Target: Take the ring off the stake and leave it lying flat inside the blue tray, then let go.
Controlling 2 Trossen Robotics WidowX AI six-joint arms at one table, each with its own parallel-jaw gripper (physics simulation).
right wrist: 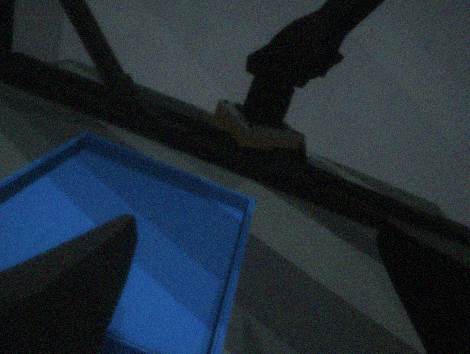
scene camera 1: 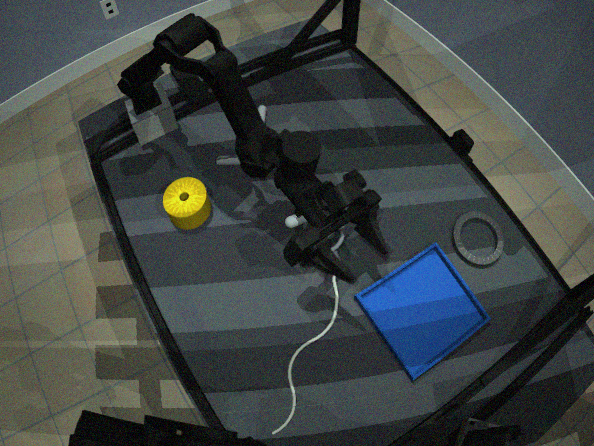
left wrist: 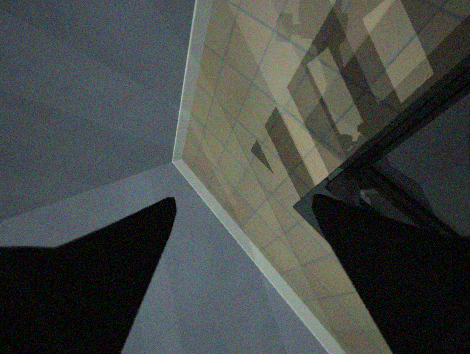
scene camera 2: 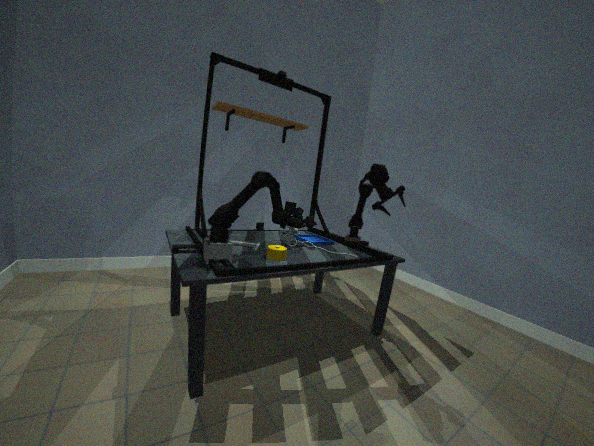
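Where they show: left gripper, fingertip midpoint: (left wrist: 244,202) (scene camera 2: 397,211); right gripper, fingertip midpoint: (right wrist: 259,229) (scene camera 1: 369,266); left arm's base, link origin: (right wrist: 260,117) (scene camera 2: 353,236); right arm's base, link origin: (scene camera 1: 146,101) (scene camera 2: 218,240).
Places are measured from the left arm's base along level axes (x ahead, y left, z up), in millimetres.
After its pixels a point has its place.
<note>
A flat grey ring (scene camera 1: 480,261) {x 105, y -358, z -31 mm} lies on the table beside the blue tray (scene camera 1: 420,310) {x 198, y -223, z -41 mm} (scene camera 2: 315,239) {x 155, y -224, z -41 mm} (right wrist: 165,240) {x 204, y -195, z -40 mm}, with no stake through it. A thick yellow disc (scene camera 1: 189,215) {x 658, y -221, z 3 mm} (scene camera 2: 276,253) {x 731, y -235, z -12 mm} with a small dark centre stands left of the right arm; whether a stake fills that centre I cannot tell. No other stake shows plainly. The tray is empty. My right gripper (scene camera 1: 369,268) {x 318, y -220, z 77 mm} (right wrist: 259,229) {x 318, y -220, z 77 mm} is open and empty, above the table beside the tray's nearest corner. My left gripper (scene camera 2: 396,210) {x 361, y 248, z 237 mm} (left wrist: 244,202) {x 361, y 248, z 237 mm} is open and empty, raised high, away from the objects.
A white cord (scene camera 1: 291,375) {x 373, y -29, z -41 mm} curves from under the right gripper. A white rounded piece (scene camera 1: 291,221) {x 462, y -251, z 66 mm} and white rods (scene camera 1: 229,160) {x 658, y -380, z -29 mm} lie partly hidden by the right arm. Dark frame rails line the table's edges. A wooden shelf (scene camera 2: 260,116) shows behind the overhead frame.
</note>
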